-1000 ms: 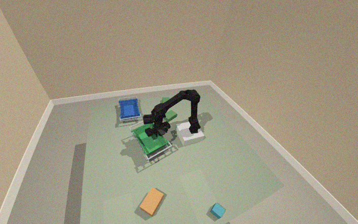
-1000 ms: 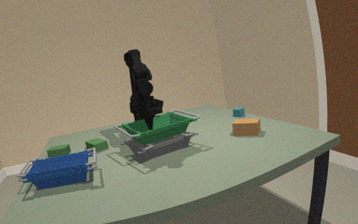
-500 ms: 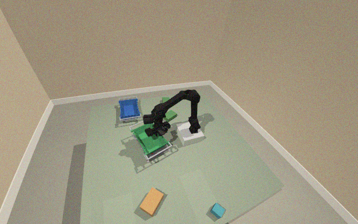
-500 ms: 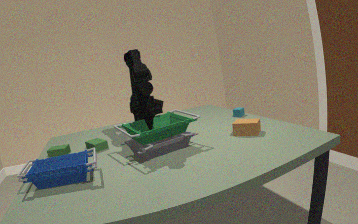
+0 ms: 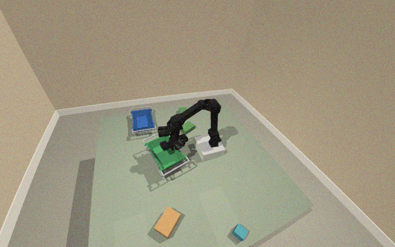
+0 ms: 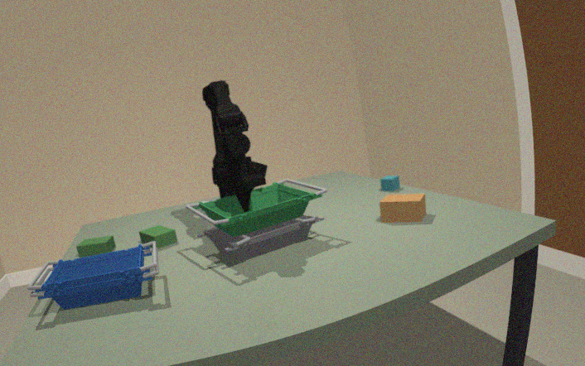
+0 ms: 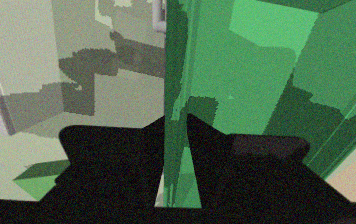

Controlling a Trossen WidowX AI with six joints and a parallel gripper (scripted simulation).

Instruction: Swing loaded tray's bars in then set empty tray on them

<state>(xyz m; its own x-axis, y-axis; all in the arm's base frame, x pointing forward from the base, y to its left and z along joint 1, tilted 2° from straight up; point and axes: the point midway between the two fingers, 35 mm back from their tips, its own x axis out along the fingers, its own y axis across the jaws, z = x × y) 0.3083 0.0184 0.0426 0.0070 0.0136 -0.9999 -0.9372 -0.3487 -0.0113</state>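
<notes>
Now: gripper tip 7 cm short of the green tray, 3 cm below it and 2 cm to the right of it. Round my gripper tip: orange block: 43 cm to the left, 10 cm ahead, 6 cm below; cyan block: 57 cm to the left, 26 cm behind, 6 cm below; red block: 10 cm ahead, 8 cm below, 2 cm to the right.
</notes>
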